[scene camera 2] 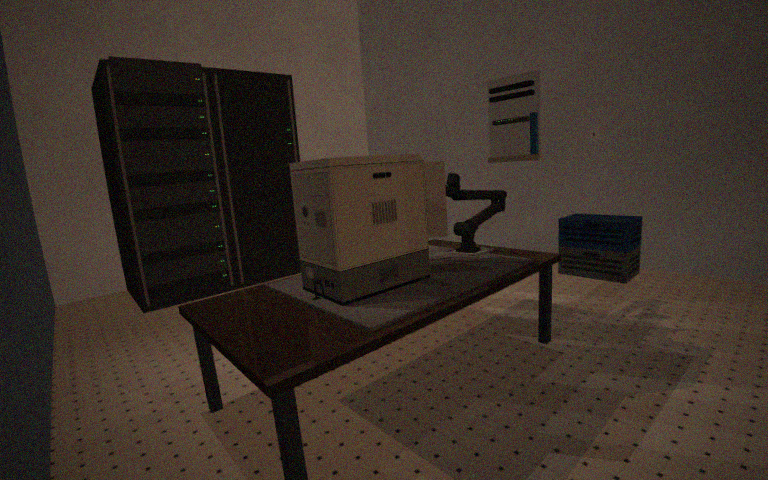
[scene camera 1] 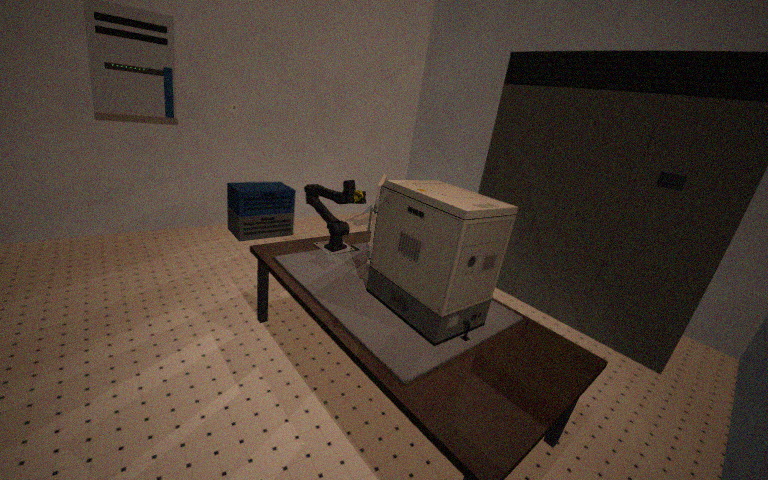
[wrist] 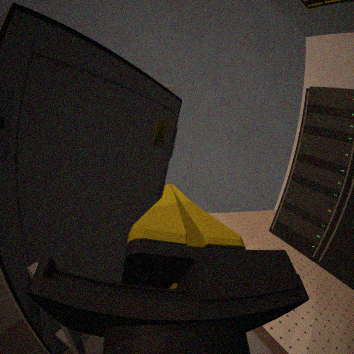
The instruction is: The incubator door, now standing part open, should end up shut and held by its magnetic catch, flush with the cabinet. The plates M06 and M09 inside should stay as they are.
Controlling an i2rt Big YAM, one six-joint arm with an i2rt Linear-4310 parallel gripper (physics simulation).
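The pale incubator cabinet stands on the table. Its door stands part open, out from the cabinet's end on the arm's side. In the wrist view the door is a dark panel at the left with a small yellow label. My gripper is shut and empty, its yellow fingertips at the height of the upper part of the door. In the wrist view the tips overlap the door's right edge; I cannot tell whether they touch it. Plates M06 and M09 are hidden.
The arm's base stands at the table's far end, on a grey mat. Blue and grey crates stand on the floor beyond. Dark server racks stand by the wall. A short cable lies behind the cabinet.
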